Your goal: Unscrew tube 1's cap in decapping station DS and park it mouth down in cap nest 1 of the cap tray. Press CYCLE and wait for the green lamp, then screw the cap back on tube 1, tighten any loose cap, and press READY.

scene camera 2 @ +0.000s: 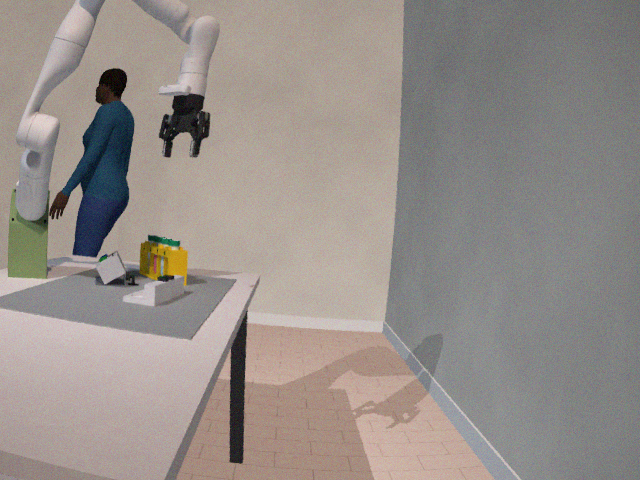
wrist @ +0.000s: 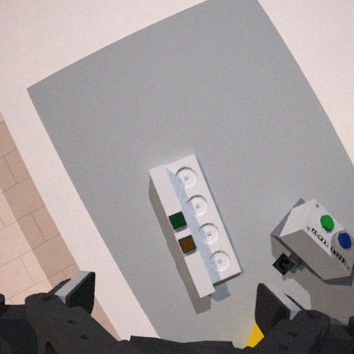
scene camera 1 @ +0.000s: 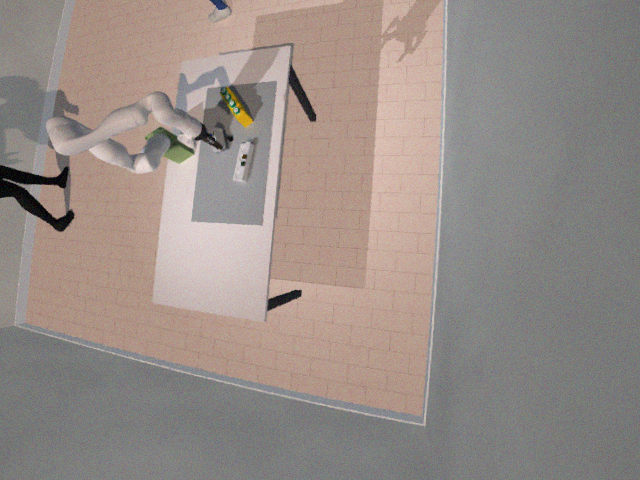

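Pixels of known places: gripper, fingertip midpoint: (scene camera 2: 179, 157) (scene camera 1: 215, 143); arm's base, link origin: (scene camera 2: 31, 207) (scene camera 1: 161, 141).
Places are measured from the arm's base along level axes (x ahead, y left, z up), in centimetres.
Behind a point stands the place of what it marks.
Observation:
My gripper (scene camera 1: 220, 147) {x 45.5, y -12.4, z 14.0 cm} (scene camera 2: 180, 153) {x 45.5, y -12.4, z 14.0 cm} (wrist: 175, 296) is open and empty, high above the table, its fingers pointing down. The yellow decapping station (scene camera 1: 244, 117) {x 44.7, y 13.8, z -11.9 cm} (scene camera 2: 179, 263) {x 44.5, y 13.5, z -12.8 cm} (wrist: 255, 337) holds tubes with green caps (scene camera 1: 231, 102) {x 39.4, y 20.5, z -6.5 cm} (scene camera 2: 164, 241) {x 38.9, y 18.4, z -7.5 cm}; most of it is outside the wrist view. The white cap tray (scene camera 1: 240, 174) {x 42.2, y -18.2, z -14.4 cm} (scene camera 2: 164, 295) {x 44.6, y -14.9, z -17.3 cm} (wrist: 159, 179) has several round nests, all empty. A dark green square (wrist: 177, 220) and a brown square (wrist: 187, 244) on its raised side look unlit. The button box (scene camera 2: 111, 269) {x 27.3, y -1.5, z -14.5 cm} (wrist: 300, 225) carries a green READY button (wrist: 327, 222) and a blue CYCLE button (wrist: 345, 240).
A small black part (scene camera 2: 132, 280) {x 32.1, y 5.4, z -17.7 cm} (wrist: 283, 264) stands beside the button box. The grey mat (scene camera 1: 227, 201) {x 31.6, y -32.1, z -18.9 cm} (scene camera 2: 175, 322) {x 49.9, y -35.3, z -18.9 cm} (wrist: 125, 110) lies on the white table (scene camera 1: 211, 268) {x 22.0, y -71.0, z -19.2 cm} (scene camera 2: 93, 382) {x 43.9, y -75.7, z -19.2 cm}. The arm's base is on a green block (scene camera 1: 178, 152) {x 2.6, y -2.9, z -10.1 cm} (scene camera 2: 28, 253) {x 1.3, y -3.5, z -12.4 cm}. A person (scene camera 2: 108, 149) stands behind the table.

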